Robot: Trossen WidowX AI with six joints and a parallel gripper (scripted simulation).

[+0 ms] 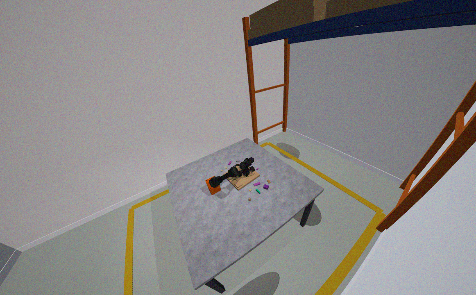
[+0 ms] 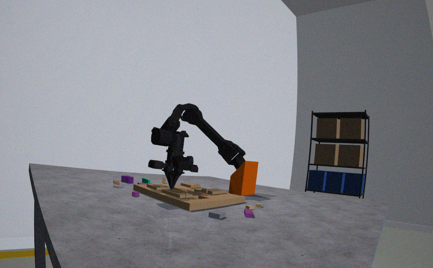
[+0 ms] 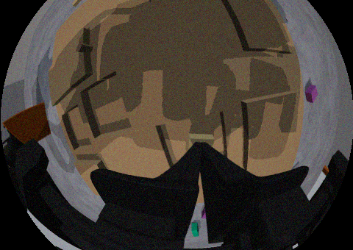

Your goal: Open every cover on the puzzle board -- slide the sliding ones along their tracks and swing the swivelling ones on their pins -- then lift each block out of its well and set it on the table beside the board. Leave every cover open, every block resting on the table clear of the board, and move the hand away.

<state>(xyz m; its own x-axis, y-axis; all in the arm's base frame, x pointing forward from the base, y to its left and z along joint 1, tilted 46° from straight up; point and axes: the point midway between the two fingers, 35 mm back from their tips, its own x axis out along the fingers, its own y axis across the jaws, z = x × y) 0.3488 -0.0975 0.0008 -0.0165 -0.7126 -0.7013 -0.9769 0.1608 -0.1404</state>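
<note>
Right now my gripper tip is 5 cm to the right of the tan puzzle board and 3 cm past it.
</note>
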